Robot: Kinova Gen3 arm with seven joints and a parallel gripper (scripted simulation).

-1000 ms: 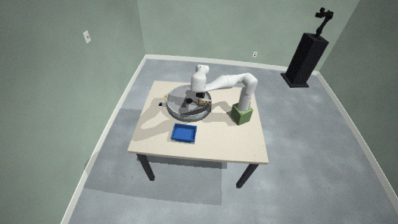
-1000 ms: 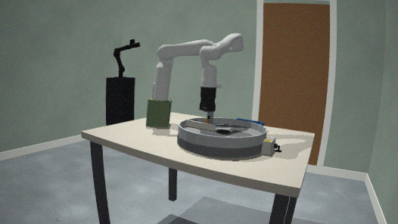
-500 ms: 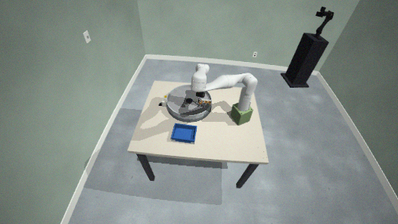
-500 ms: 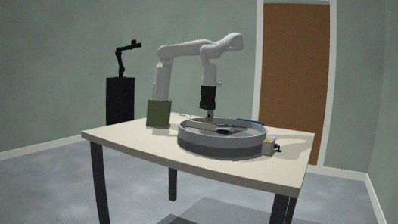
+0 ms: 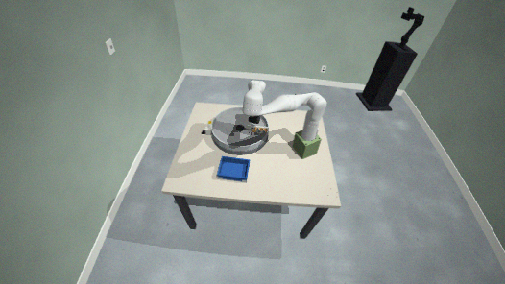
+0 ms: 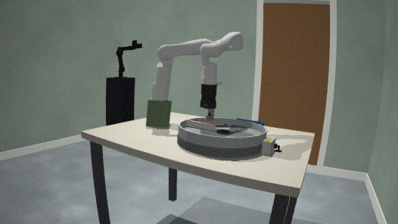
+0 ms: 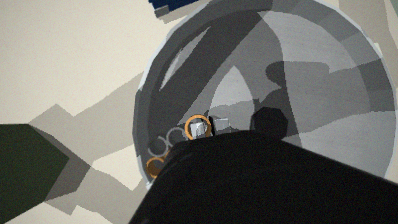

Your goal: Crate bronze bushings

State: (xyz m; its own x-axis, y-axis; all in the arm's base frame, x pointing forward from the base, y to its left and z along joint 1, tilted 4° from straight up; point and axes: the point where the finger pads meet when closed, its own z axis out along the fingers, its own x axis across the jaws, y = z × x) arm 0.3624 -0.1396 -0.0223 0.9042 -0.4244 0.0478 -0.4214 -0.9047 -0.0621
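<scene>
My gripper is now 280 mm to the right of the blue crate, 150 mm short of it and 90 mm above it. Also, from my hand: grey turning table: 80 mm ahead, 60 mm to the right, 60 mm below.
</scene>
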